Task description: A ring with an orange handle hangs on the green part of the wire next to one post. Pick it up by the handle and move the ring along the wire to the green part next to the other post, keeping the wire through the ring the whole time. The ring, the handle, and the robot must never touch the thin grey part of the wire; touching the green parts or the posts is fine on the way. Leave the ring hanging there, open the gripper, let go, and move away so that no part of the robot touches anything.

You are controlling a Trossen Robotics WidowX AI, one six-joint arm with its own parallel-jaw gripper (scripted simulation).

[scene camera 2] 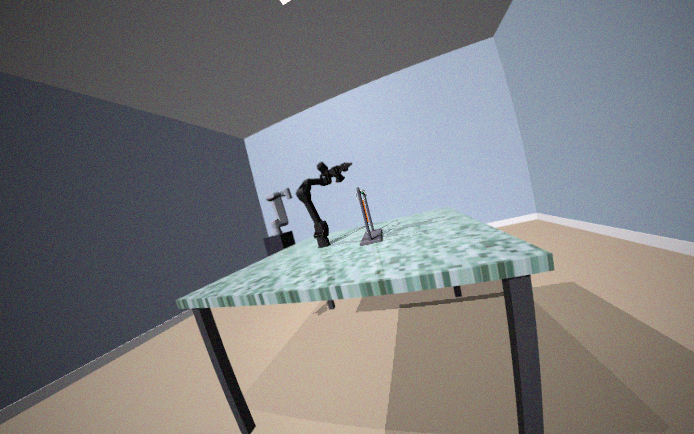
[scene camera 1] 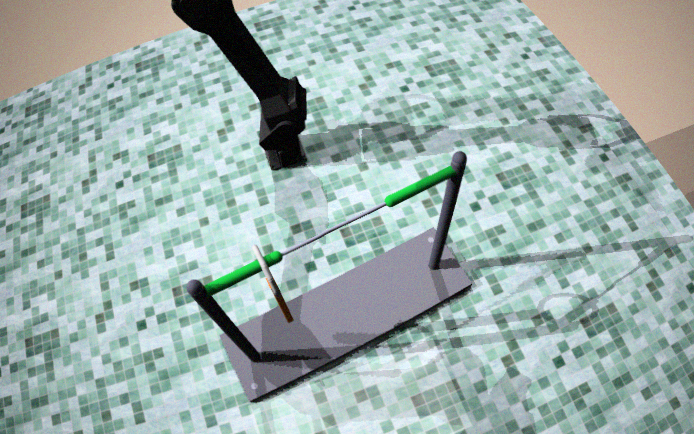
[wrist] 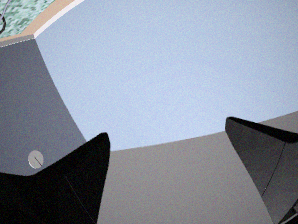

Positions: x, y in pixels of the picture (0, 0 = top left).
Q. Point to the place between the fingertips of the gripper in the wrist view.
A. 169, 131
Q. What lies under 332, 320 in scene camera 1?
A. A wire stand.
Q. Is the gripper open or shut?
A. Open.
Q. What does the gripper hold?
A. Nothing.
